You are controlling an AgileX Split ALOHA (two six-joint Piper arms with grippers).
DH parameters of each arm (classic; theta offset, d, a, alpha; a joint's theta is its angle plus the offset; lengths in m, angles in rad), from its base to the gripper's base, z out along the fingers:
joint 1: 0 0.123 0 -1.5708
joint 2: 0.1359 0 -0.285 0
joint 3: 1.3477 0 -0.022 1.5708
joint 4: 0 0.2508 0 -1.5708
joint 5: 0 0 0.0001 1.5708
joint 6: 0 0.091 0 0
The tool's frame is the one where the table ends.
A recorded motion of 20 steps. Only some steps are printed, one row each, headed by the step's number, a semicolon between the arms.
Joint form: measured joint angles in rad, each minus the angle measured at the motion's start. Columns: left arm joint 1, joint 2, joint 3, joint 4, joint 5, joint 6; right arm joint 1, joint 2, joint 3, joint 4, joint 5, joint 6.
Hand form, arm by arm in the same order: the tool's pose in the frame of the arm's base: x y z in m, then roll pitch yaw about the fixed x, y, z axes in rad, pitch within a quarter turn. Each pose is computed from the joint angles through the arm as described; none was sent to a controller.
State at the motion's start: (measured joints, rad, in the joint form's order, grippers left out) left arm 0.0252 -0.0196 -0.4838 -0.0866 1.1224 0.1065; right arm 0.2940 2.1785 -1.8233 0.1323 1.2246 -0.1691
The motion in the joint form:
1: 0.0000 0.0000 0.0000 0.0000 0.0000 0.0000; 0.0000 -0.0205 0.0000 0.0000 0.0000 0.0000
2: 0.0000 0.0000 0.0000 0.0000 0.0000 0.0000; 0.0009 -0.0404 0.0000 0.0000 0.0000 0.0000
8: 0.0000 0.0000 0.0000 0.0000 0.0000 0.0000; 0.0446 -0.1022 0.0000 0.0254 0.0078 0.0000
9: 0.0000 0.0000 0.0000 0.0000 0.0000 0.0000; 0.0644 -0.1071 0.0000 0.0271 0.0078 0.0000
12: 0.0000 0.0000 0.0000 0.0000 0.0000 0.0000; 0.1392 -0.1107 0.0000 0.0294 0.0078 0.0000
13: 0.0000 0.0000 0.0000 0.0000 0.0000 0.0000; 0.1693 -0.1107 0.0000 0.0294 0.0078 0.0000
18: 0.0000 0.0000 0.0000 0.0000 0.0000 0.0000; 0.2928 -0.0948 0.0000 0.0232 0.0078 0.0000
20: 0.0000 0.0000 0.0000 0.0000 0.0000 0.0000; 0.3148 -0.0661 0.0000 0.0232 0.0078 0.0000
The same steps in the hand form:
1: -0.0086 -0.0073 0.2680 3.1019 1.0418 3.0304; 0.4238 0.1401 0.2067 3.0307 0.1161 -2.7237
2: -0.0086 -0.0073 0.2680 3.1019 1.0418 3.0304; 0.4220 0.1400 0.2156 3.0331 0.1358 -2.7225
8: -0.0086 -0.0073 0.2680 3.1019 1.0418 3.0304; 0.4079 0.1579 0.2430 3.0144 0.1925 -2.6857
9: -0.0086 -0.0073 0.2680 3.1019 1.0418 3.0304; 0.4041 0.1659 0.2452 3.0133 0.1976 -2.6664
12: -0.0086 -0.0073 0.2680 3.1019 1.0418 3.0304; 0.3901 0.1957 0.2468 3.0115 0.2014 -2.5924
13: -0.0086 -0.0073 0.2680 3.1019 1.0418 3.0304; 0.3840 0.2073 0.2468 3.0115 0.2014 -2.5623
18: -0.0086 -0.0073 0.2680 3.1019 1.0418 3.0304; 0.3574 0.2536 0.2398 3.0158 0.1849 -2.4369
20: -0.0086 -0.0073 0.2680 3.1019 1.0418 3.0304; 0.3544 0.2633 0.2272 3.0123 0.1564 -2.4155

